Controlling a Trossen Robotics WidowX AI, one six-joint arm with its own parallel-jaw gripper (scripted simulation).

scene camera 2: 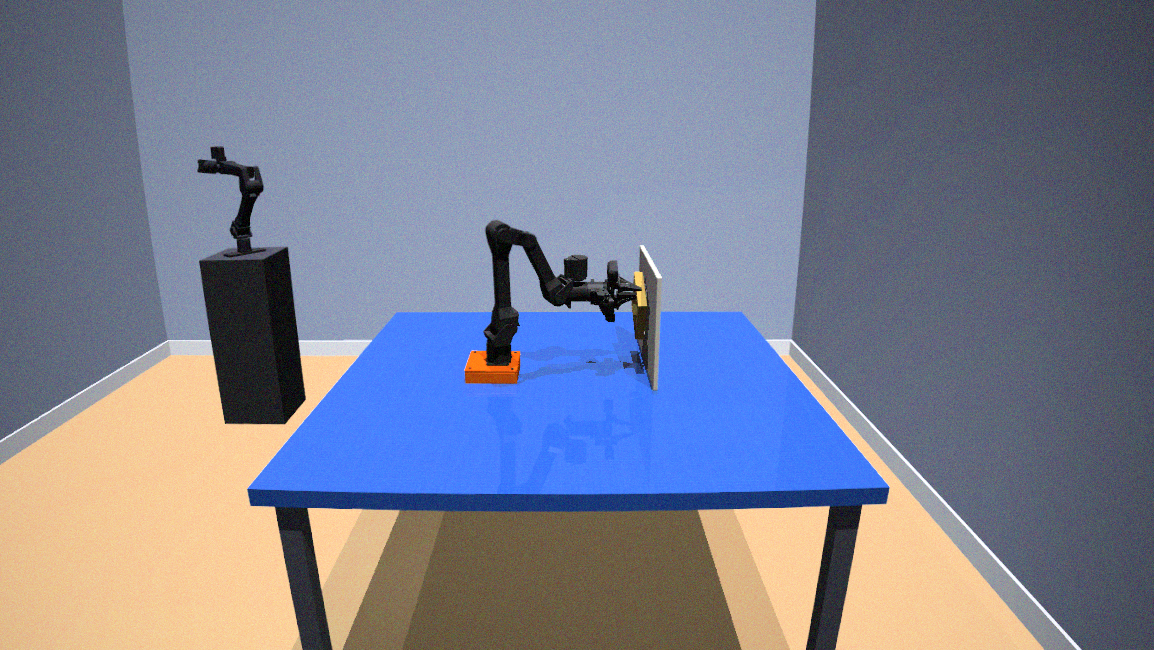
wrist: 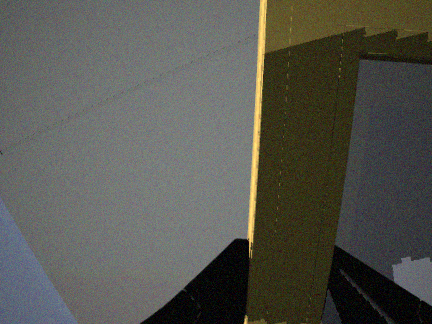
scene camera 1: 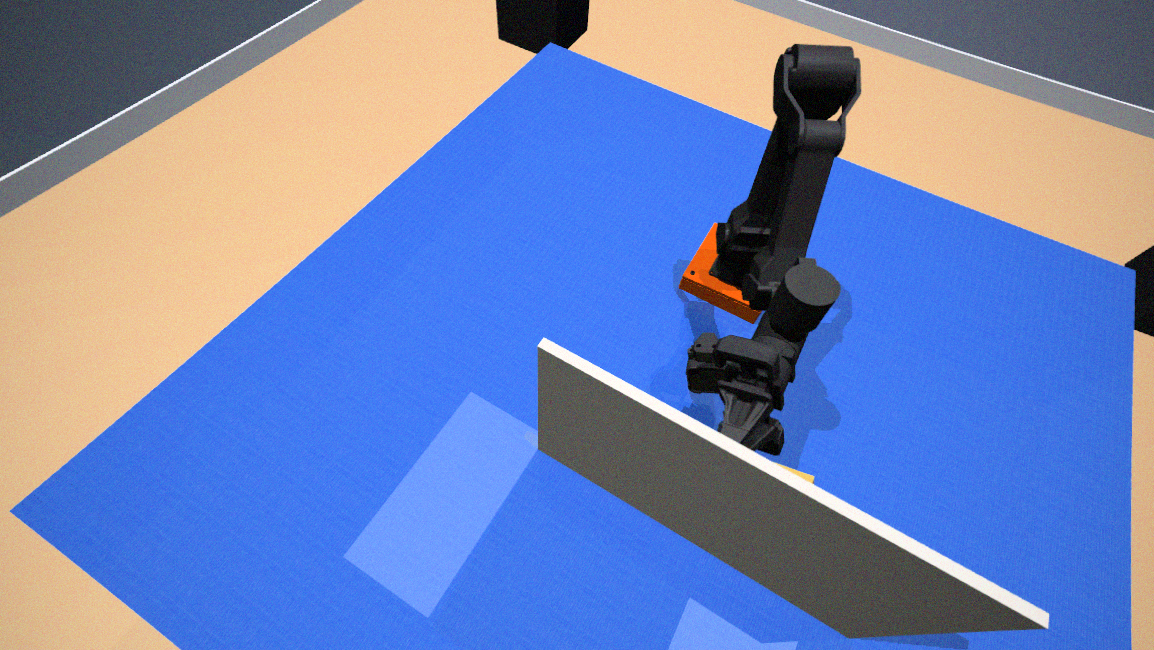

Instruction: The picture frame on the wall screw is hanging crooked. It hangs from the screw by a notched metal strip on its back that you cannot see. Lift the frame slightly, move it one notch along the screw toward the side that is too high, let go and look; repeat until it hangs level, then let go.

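Note:
A wall panel (scene camera 1: 852,572) is in scene camera 1, and I see the panel (scene camera 2: 650,346) in scene camera 2 as well, while the wrist view shows the panel (wrist: 133,133) too. There is also a wooden picture frame (scene camera 2: 639,305), and the wrist view shows the frame (wrist: 334,162). My gripper (scene camera 1: 723,463) holds the wooden picture frame. Scene camera 2 shows my gripper (scene camera 2: 641,292) too, and in the wrist view I see my gripper (wrist: 281,255).

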